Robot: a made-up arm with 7 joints. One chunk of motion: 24 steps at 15 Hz.
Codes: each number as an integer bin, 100 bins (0 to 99) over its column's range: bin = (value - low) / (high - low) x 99, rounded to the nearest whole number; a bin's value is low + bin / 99 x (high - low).
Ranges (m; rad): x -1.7..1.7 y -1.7..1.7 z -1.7..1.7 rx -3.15..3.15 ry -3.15..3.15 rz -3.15..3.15
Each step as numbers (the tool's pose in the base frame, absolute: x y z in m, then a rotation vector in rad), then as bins.
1 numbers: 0.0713 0.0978 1.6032 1.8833 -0.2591 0.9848
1 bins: 52 52 96 79 45 65
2 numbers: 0.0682 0.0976 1.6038 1.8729 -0.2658 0.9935
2 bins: 51 52 96 79 45 65
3 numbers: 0.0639 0.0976 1.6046 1.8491 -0.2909 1.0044
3 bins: 51 52 96 79 45 65
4 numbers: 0.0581 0.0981 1.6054 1.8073 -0.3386 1.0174
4 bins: 51 52 96 78 44 65
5 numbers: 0.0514 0.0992 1.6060 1.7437 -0.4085 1.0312
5 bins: 51 52 96 77 43 66
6 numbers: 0.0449 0.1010 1.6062 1.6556 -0.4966 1.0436
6 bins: 51 52 96 76 42 66
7 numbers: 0.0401 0.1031 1.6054 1.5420 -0.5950 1.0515
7 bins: 51 53 96 74 40 66
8 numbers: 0.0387 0.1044 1.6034 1.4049 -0.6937 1.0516
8 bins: 51 53 96 72 39 66
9 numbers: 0.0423 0.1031 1.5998 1.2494 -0.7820 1.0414
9 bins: 51 53 96 69 37 66
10 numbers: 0.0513 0.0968 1.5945 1.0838 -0.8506 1.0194
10 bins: 51 52 96 67 36 66
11 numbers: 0.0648 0.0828 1.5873 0.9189 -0.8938 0.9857
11 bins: 51 52 96 64 35 65
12 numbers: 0.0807 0.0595 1.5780 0.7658 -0.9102 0.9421
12 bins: 52 51 95 62 35 64
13 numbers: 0.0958 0.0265 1.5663 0.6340 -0.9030 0.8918
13 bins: 52 50 95 59 35 64
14 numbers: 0.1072 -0.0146 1.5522 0.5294 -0.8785 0.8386
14 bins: 53 49 95 58 36 63
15 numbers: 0.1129 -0.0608 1.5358 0.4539 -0.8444 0.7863
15 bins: 53 48 94 57 36 62
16 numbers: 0.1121 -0.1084 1.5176 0.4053 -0.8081 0.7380
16 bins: 53 46 94 56 37 61
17 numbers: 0.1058 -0.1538 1.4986 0.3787 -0.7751 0.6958
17 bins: 53 45 93 55 37 60
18 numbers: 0.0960 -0.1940 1.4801 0.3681 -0.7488 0.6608
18 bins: 52 44 93 55 38 60
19 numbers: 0.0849 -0.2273 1.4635 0.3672 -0.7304 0.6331
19 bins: 52 43 92 55 38 59
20 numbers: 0.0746 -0.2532 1.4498 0.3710 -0.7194 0.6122
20 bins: 52 42 92 55 38 59
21 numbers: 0.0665 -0.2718 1.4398 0.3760 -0.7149 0.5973
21 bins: 51 42 91 55 38 59
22 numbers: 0.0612 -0.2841 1.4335 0.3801 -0.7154 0.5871
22 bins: 51 41 91 55 38 59
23 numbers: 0.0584 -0.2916 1.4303 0.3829 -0.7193 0.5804
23 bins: 51 41 91 56 38 59
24 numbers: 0.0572 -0.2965 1.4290 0.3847 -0.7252 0.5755
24 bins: 51 41 91 56 38 59
